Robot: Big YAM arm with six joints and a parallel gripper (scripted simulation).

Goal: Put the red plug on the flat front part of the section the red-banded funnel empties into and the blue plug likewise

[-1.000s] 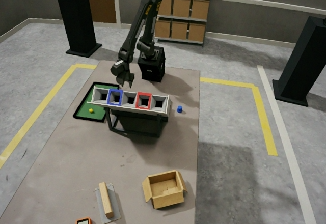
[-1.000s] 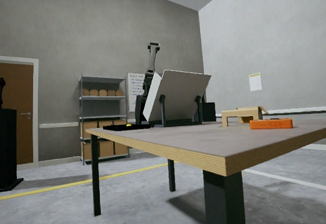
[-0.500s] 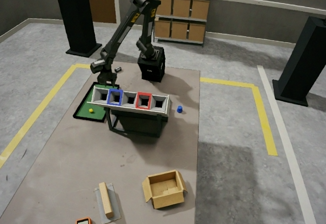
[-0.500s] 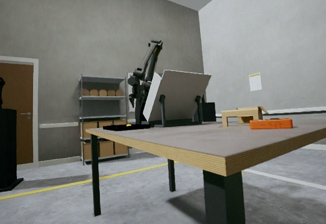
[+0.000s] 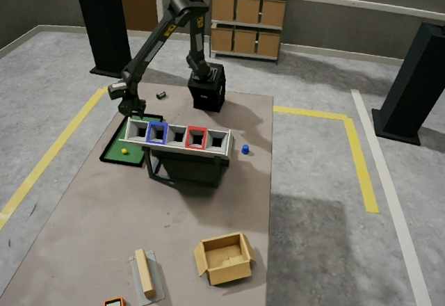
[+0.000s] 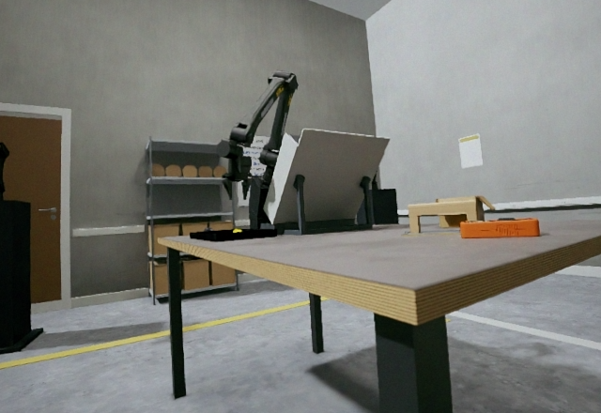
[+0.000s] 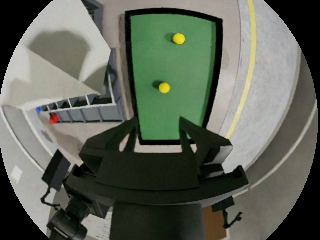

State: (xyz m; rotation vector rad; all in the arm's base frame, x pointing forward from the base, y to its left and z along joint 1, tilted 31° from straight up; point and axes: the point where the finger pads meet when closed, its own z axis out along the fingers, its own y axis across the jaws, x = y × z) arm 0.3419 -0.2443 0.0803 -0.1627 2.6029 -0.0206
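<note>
My gripper is now 140 mm above the green marble tray, 40 mm to the left of it and 10 mm short of it. Round my hand: orange device: 800 mm ahead, 330 mm to the left, 130 mm below; white cover: 310 mm to the left, 80 mm ahead, 60 mm above; cardboard box: 600 mm to the left, 490 mm ahead, 100 mm below.
</note>
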